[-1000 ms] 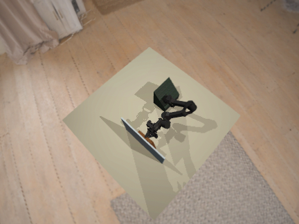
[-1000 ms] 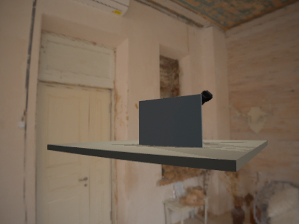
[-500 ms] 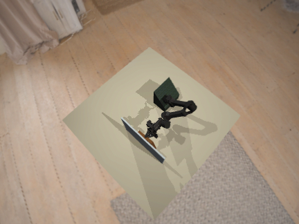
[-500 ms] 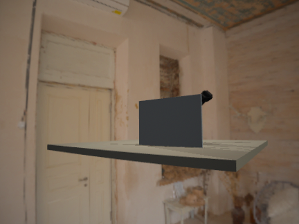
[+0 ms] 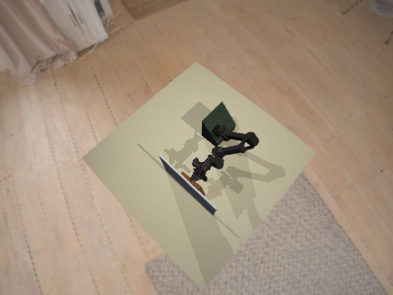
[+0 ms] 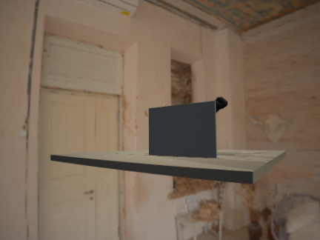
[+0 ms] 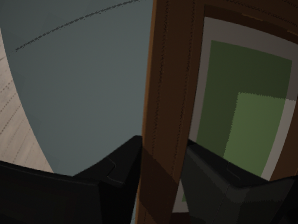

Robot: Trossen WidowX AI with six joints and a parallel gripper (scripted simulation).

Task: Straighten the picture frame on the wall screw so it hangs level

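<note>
My gripper tip is 5 cm above the picture frame, 1 cm to the right of it and 1 cm short of it. Also, from my gripper tip: grey-blue wall panel: 7 cm below, 2 cm ahead.
</note>
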